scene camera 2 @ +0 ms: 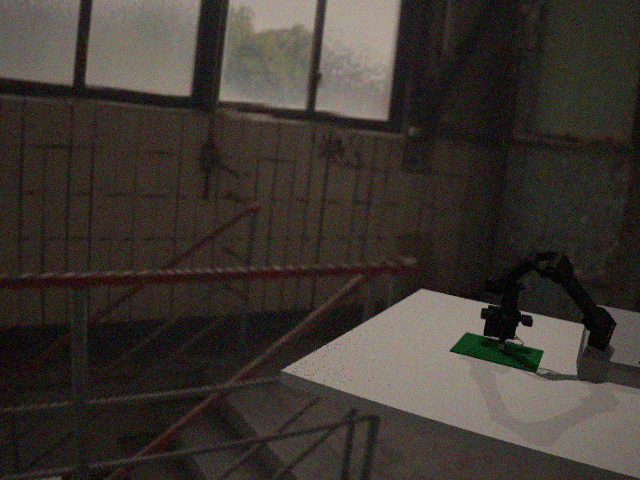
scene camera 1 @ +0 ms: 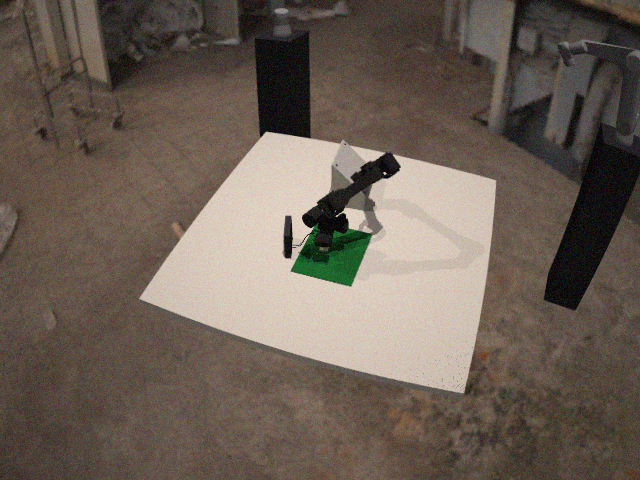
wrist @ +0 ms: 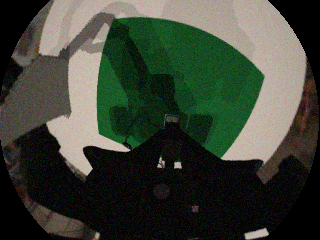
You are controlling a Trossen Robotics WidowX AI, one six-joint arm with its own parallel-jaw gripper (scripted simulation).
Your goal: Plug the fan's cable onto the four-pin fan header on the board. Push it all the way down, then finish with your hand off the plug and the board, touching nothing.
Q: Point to a dark plug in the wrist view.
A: At 173, 141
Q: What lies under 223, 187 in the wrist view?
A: My gripper.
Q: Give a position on a green board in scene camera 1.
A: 340, 264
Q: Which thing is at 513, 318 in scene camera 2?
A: My gripper.
